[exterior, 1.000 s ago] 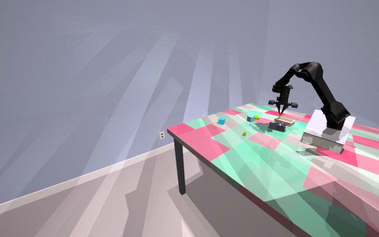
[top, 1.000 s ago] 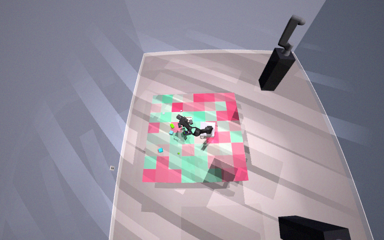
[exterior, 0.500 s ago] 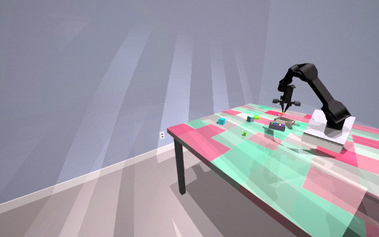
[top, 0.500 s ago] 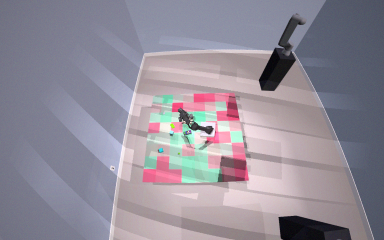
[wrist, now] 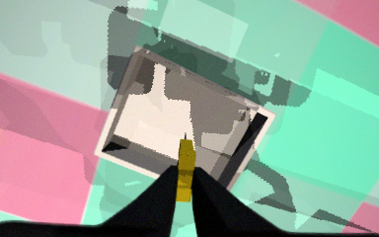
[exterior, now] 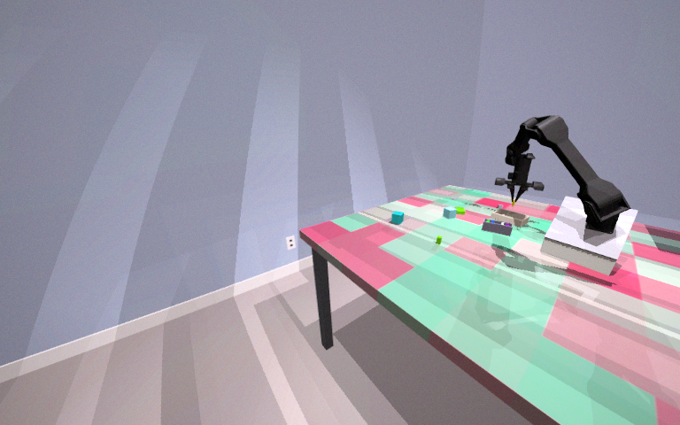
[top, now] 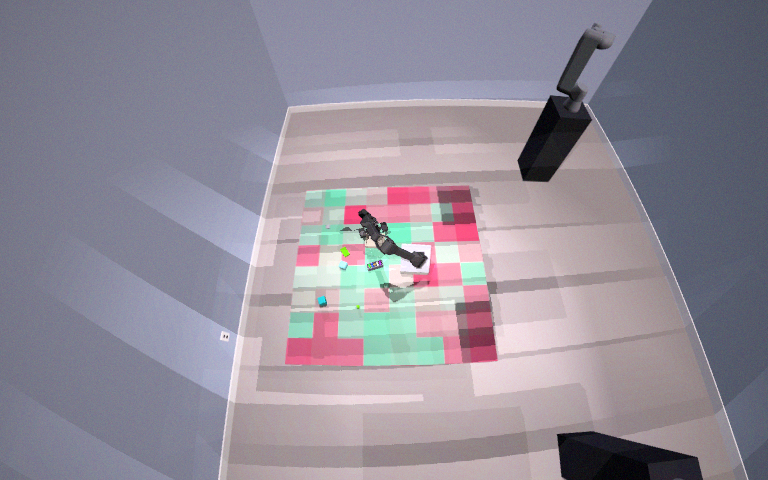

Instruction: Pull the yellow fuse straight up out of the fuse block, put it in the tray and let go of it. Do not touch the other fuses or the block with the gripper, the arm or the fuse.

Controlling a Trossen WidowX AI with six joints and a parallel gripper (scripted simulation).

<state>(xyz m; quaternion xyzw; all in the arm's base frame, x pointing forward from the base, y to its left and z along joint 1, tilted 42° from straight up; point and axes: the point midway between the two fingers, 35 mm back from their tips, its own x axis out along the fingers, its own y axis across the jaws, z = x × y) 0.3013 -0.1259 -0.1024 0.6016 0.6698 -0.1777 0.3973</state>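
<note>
Right now the beige tray is 90 mm below my gripper tip. From my gripper tip the other things lie so: yellow fuse 10 mm below; green block 210 mm ahead, 90 mm to the left, 80 mm below; light blue cube 200 mm ahead, 190 mm to the left, 70 mm below.
</note>
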